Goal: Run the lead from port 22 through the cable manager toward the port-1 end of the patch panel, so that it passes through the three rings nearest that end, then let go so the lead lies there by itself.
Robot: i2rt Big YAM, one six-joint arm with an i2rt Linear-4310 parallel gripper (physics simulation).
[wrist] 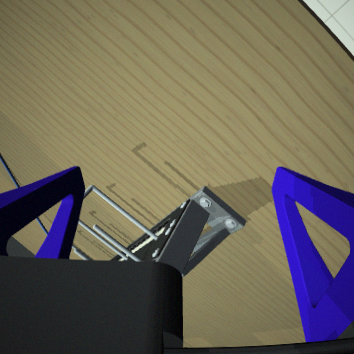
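Observation:
My gripper (178,176) is open, with its blue fingers wide apart and no lead between them. The patch panel (186,231) shows in the lower middle, partly hidden by the dark gripper body. One end of it, with a grey bracket and two screws, lies between the fingers in the view. Thin metal rings of the cable manager stick out to its left, one ring (125,213) nearest that end and another ring (117,244) behind it. The blue lead (9,169) shows at the far left and runs down behind the left finger. Its ends and its path near the rings are hidden.
The wooden table (165,75) spreads beneath the panel. Its dark edge crosses the top right corner, with pale tiled floor (337,20) beyond. Shadows of the rings and panel fall on the wood above and right of the panel.

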